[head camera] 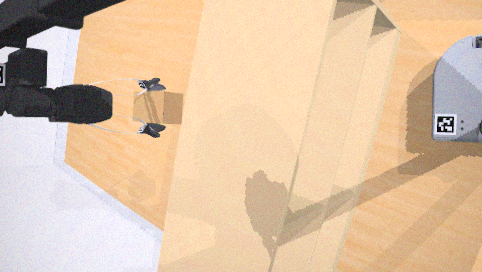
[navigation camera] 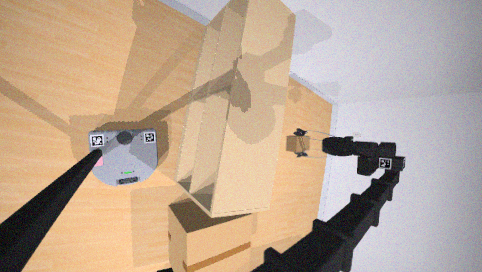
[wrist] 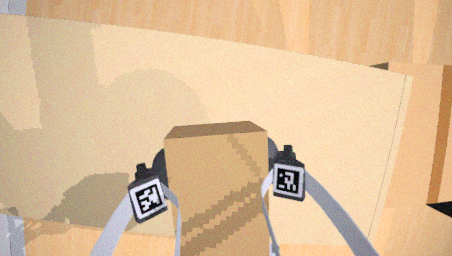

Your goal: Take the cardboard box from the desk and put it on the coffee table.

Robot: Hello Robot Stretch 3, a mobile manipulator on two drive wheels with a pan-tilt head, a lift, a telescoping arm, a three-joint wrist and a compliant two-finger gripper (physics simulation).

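Pixels of known places: gripper, fingertip midpoint: (wrist: 215, 158); robot's base, link origin: (navigation camera: 124, 137).
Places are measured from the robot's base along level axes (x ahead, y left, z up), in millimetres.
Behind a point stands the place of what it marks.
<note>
The small brown cardboard box (head camera: 173, 108) {x -19, y -529, z 840 mm} (navigation camera: 291, 143) {x -18, y -529, z 842 mm} (wrist: 217, 172) {x -22, y -596, z 867 mm} is between the two fingertips of my gripper (head camera: 158, 107) {x -22, y -589, z 814 mm} (navigation camera: 301, 143) {x -22, y -589, z 814 mm} (wrist: 215, 158) {x -22, y -589, z 814 mm}, which is shut on it. In the wrist view the fingertips press on both sides of the box. In the head and navigation views the box shows over the floor strip between the wall and the long edge of a light wooden table (head camera: 255, 65) {x -129, y -503, z 610 mm} (navigation camera: 247, 175) {x -189, y -494, z 611 mm} (wrist: 320, 110) {x -221, y -597, z 610 mm} with open compartments. Its height is hard to tell. The frames do not show whether this table is the desk or the coffee table.
My base (head camera: 457, 95) {x -86, y -99, z 160 mm} (navigation camera: 125, 157) {x -104, y 4, z 160 mm} stands on the floor across the table from the gripper. A large taped carton (navigation camera: 215, 237) {x -605, y -404, z 406 mm} stands by the table's end. A white wall (head camera: 30, 210) {x 523, y -2082, z 539 mm} (navigation camera: 415, 60) {x 566, y -1900, z 1116 mm} is behind the wrist. My arm (navigation camera: 345, 227) {x -85, y -231, z 1159 mm} reaches past the carton.
</note>
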